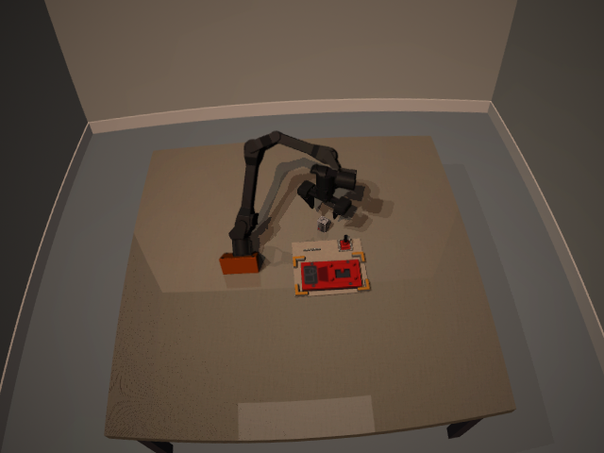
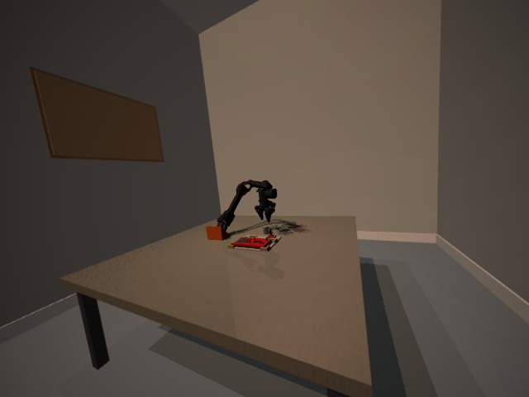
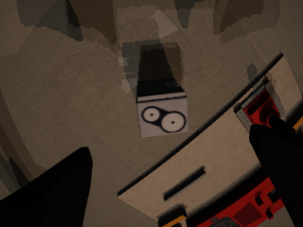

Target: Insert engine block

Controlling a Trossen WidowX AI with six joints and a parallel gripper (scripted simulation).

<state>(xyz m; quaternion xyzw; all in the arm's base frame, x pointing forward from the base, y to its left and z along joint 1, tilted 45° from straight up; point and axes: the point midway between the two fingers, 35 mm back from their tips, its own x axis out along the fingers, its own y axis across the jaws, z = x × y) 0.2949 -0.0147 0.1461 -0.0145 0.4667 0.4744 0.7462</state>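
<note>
Now: the engine block 6 cm below my gripper tip.
</note>
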